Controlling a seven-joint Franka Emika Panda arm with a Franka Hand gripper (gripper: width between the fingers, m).
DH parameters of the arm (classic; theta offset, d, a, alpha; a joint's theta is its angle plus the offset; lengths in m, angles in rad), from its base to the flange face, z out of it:
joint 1: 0 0.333 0 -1.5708
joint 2: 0 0 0 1.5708
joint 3: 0 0.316 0.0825 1.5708
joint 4: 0 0 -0.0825 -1.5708
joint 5: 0 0.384 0 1.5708
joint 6: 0 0 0.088 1.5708
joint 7: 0 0.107 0 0
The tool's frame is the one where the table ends.
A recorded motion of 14 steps. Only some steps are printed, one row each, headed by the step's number.
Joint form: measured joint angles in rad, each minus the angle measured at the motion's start. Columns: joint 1, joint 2, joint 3, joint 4, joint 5, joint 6, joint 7.
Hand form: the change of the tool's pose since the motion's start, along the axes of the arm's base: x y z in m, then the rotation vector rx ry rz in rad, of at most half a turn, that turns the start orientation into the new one. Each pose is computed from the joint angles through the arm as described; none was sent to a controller.
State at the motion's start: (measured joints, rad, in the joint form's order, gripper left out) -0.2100 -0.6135 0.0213 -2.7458 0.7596 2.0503 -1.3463
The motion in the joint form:
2: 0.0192 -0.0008 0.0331 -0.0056 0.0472 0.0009 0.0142
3: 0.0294 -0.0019 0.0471 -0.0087 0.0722 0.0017 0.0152
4: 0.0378 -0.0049 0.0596 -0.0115 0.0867 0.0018 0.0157
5: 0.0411 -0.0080 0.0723 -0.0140 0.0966 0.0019 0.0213
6: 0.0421 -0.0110 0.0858 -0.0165 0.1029 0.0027 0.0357
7: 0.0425 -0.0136 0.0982 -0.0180 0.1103 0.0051 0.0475
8: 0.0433 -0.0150 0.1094 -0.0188 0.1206 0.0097 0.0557
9: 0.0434 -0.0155 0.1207 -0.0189 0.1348 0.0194 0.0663
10: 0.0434 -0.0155 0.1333 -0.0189 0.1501 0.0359 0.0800
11: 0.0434 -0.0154 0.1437 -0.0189 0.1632 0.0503 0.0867
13: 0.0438 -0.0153 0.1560 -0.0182 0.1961 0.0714 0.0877
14: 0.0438 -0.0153 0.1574 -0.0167 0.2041 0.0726 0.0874
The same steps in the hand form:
2: 0.0011 0.0189 -0.0017 0.0231 0.0091 0.0091
3: 0.0012 0.0277 -0.0024 0.0359 0.0093 0.0160
4: 0.0007 0.0351 -0.0026 0.0406 0.0091 0.0263
5: 0.0001 0.0407 -0.0029 0.0421 0.0121 0.0300
6: -0.0005 0.0454 -0.0034 0.0410 0.0206 0.0266
7: -0.0008 0.0495 -0.0034 0.0402 0.0257 0.0222
8: -0.0006 0.0532 -0.0033 0.0412 0.0271 0.0174
9: 0.0003 0.0563 -0.0028 0.0437 0.0264 0.0050
10: 0.0018 0.0592 -0.0022 0.0439 0.0235 -0.0136
11: 0.0030 0.0614 -0.0016 0.0436 0.0180 -0.0261
13: 0.0052 0.0643 0.0000 0.0551 0.0028 -0.0467
14: 0.0058 0.0649 0.0009 0.0604 -0.0001 -0.0502

